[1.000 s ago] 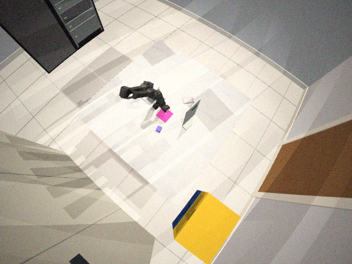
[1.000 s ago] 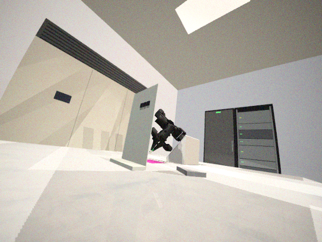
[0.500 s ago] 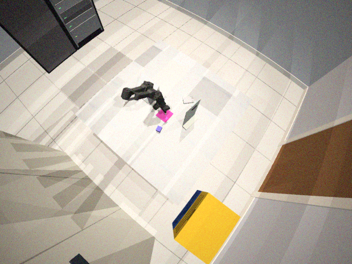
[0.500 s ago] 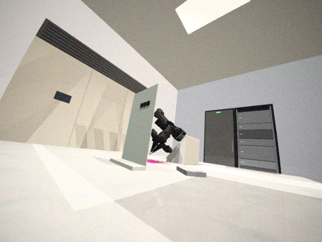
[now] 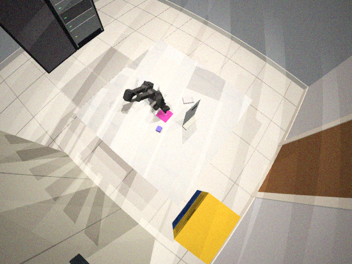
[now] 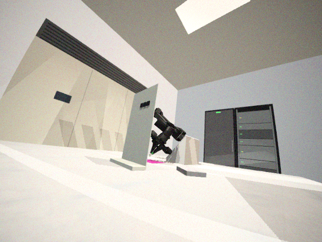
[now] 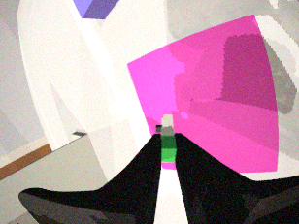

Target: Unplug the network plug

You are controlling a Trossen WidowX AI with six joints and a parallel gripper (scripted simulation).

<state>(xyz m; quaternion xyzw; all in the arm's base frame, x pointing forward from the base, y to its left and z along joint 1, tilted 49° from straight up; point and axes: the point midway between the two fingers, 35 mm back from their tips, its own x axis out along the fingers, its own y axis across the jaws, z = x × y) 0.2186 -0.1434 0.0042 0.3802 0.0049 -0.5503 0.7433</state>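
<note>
The magenta marked square is 4 cm below my gripper tip and 1 cm behind it. Also, from my gripper tip: upright grey panel: 22 cm ahead, 10 cm above, 9 cm to the left; green network plug: right at my gripper tip; purple cube: 15 cm to the right, 4 cm ahead, 3 cm below.
</note>
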